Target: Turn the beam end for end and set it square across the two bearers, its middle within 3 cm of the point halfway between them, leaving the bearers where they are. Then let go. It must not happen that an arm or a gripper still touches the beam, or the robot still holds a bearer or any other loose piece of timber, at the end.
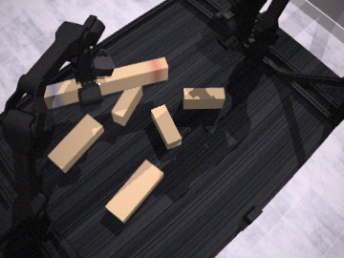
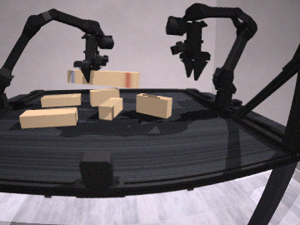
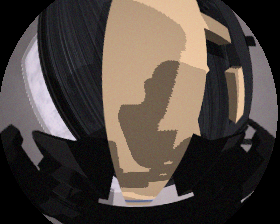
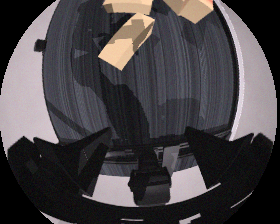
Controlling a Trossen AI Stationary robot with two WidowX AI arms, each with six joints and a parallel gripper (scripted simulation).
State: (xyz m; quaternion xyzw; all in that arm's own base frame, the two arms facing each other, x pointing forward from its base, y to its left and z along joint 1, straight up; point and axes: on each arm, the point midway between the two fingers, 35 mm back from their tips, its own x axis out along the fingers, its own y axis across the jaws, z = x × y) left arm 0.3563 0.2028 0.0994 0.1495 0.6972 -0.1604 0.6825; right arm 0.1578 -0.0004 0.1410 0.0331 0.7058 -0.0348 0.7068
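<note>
The beam is 4 cm to the right of my left hand, 2 cm behind it and 1 cm below it.
</note>
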